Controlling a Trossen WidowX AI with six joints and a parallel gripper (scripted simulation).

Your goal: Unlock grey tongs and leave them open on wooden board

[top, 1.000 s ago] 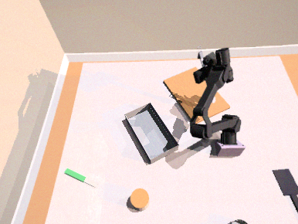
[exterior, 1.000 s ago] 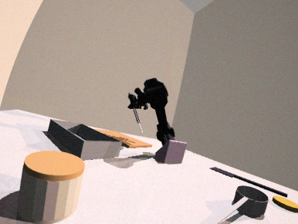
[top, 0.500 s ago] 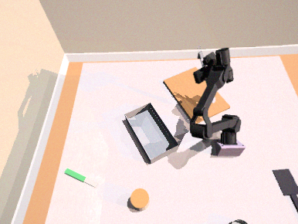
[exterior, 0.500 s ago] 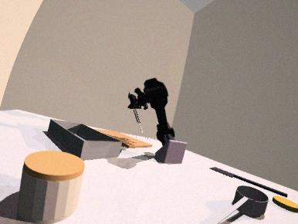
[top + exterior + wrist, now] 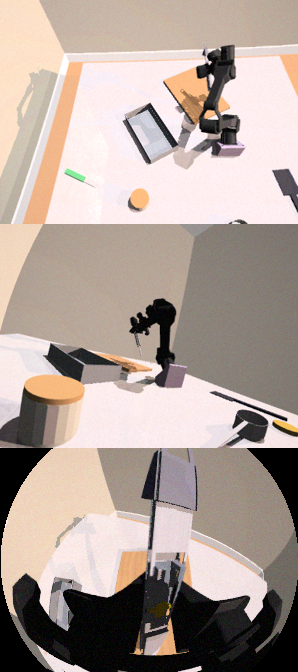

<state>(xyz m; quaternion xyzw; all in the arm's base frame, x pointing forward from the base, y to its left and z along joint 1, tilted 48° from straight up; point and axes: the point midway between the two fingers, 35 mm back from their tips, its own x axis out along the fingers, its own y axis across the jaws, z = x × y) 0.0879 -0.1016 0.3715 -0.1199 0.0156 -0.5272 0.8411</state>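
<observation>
Right now my gripper tip is 210 mm above the wooden board, 20 mm short of it and 10 mm to the right of it. From my gripper tip the other things lie so: green-handled tool (610 mm ahead, 520 mm to the left, 210 mm below); black knife (610 mm to the left, 350 mm behind, 210 mm below); roasting tin (280 mm to the left, 280 mm ahead, 190 mm below).
</observation>
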